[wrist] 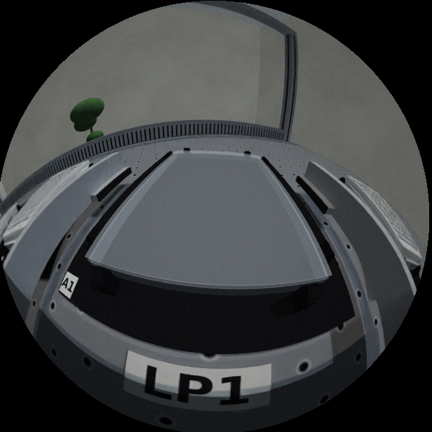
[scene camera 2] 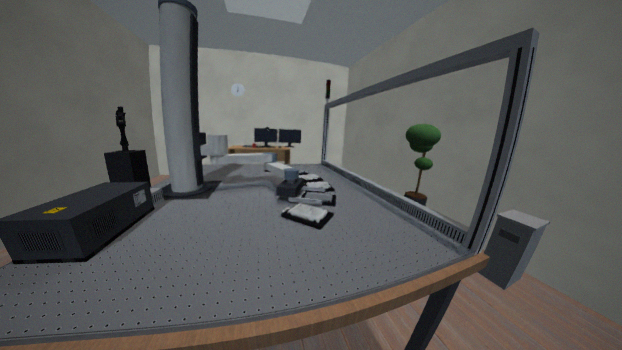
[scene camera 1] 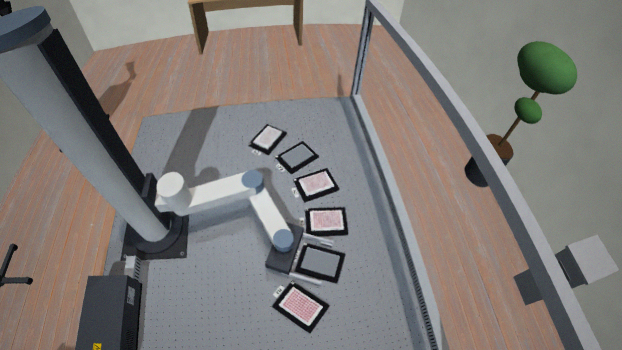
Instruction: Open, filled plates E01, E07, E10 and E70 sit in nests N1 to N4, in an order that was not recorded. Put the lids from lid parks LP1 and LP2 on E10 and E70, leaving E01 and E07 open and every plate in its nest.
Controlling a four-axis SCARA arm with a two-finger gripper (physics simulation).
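Where they show: gripper, fingertip midpoint: [scene camera 2: 324, 195] [scene camera 1: 327, 262]; arm's base, link origin: [scene camera 2: 188, 191] [scene camera 1: 157, 227].
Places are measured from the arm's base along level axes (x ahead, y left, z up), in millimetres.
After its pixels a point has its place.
Note:
My gripper [scene camera 1: 326, 263] {x 686, y -229, z 34 mm} [scene camera 2: 320, 196] {x 686, y -229, z 34 mm} [wrist: 213, 157] is open and low over lid park LP1 [wrist: 200, 317], one finger along each side of the grey lid [scene camera 1: 320, 262] {x 662, y -223, z 31 mm} [wrist: 210, 220]. In the wrist view a gap shows between each finger pad and the lid, which lies flat. An open plate [scene camera 1: 327, 220] {x 718, y -54, z 33 mm} [wrist: 45, 200] sits on one side of LP1 and another [scene camera 1: 301, 305] {x 570, y -376, z 39 mm} [scene camera 2: 306, 213] {x 558, y -394, z 35 mm} [wrist: 387, 220] on the other. Further back are two more open plates, one [scene camera 1: 316, 183] {x 704, y 126, z 33 mm} nearer and one [scene camera 1: 268, 137] {x 518, y 415, z 39 mm} farthest, with the second parked lid [scene camera 1: 298, 156] {x 647, y 285, z 30 mm} between them. Plate names cannot be read.
The arm's column [scene camera 1: 105, 150] {x 66, y -37, z 530 mm} [scene camera 2: 179, 100] {x 30, y -69, z 453 mm} stands left of the row of nests, with a dark controller box [scene camera 1: 107, 312] {x -97, y -383, z 128 mm} [scene camera 2: 82, 217] {x -35, y -522, z 118 mm} near it. A framed guard [scene camera 1: 425, 65] {x 1008, y 118, z 620 mm} [scene camera 2: 430, 72] {x 1004, y -441, z 585 mm} runs along the table's right side. The neighbouring plates stand close outside the fingers.

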